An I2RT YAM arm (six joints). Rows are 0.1 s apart.
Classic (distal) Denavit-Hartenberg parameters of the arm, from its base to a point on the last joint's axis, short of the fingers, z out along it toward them. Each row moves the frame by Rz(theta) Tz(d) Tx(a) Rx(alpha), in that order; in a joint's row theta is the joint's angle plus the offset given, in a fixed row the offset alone. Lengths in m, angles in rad.
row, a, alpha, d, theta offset
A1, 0.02, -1.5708, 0.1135, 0
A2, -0.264, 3.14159, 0, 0
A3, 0.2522, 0, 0, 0.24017
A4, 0.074, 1.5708, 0, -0.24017
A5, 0, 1.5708, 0, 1.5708
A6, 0, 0, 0.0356, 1.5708
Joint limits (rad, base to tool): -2.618..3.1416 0..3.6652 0..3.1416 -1.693..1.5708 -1.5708..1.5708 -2.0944..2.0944
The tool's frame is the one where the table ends.
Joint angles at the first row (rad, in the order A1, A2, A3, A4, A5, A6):
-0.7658, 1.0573, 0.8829, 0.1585, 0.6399, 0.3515
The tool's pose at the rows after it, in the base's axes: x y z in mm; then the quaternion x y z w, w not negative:
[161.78, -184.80, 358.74, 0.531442, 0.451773, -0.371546, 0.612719]
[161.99, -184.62, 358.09, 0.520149, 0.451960, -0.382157, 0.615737]
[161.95, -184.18, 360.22, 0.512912, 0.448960, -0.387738, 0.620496]
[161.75, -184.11, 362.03, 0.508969, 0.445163, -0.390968, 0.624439]
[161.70, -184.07, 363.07, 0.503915, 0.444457, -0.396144, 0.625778]
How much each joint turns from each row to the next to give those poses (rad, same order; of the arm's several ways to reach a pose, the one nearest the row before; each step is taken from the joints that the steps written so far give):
0.0015, 0.0003, -0.0187, 0.0687, 0.0069, -0.0507
0.0012, 0.0001, -0.0145, 0.0439, 0.0000, -0.0389
0.0011, -0.0008, -0.0023, 0.0270, -0.0004, -0.0221
-0.0004, 0.0000, -0.0003, 0.0191, 0.0000, -0.0119
0.0000, 0.0004, -0.0016, 0.0164, 0.0000, -0.0179

